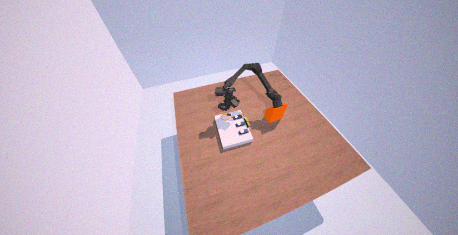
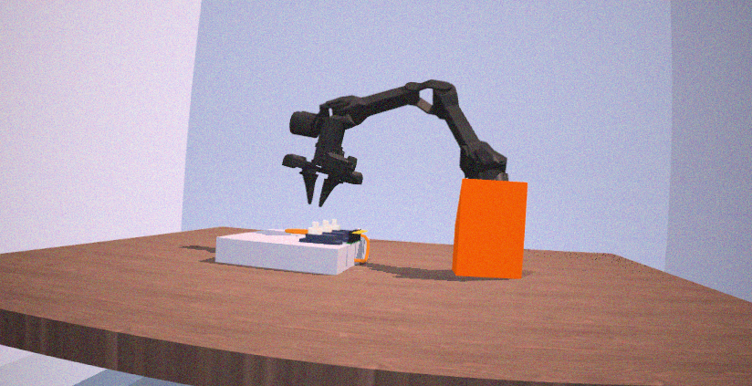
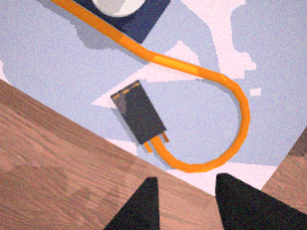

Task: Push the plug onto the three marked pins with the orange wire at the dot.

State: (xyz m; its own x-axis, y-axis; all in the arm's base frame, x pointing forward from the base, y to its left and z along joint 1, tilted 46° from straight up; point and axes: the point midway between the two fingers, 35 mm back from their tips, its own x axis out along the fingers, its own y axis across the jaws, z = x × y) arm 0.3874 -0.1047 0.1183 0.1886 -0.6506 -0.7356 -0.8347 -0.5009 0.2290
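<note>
My gripper tip is 120 mm past the red dot, 110 mm to the right of it and 40 mm above it.
</note>
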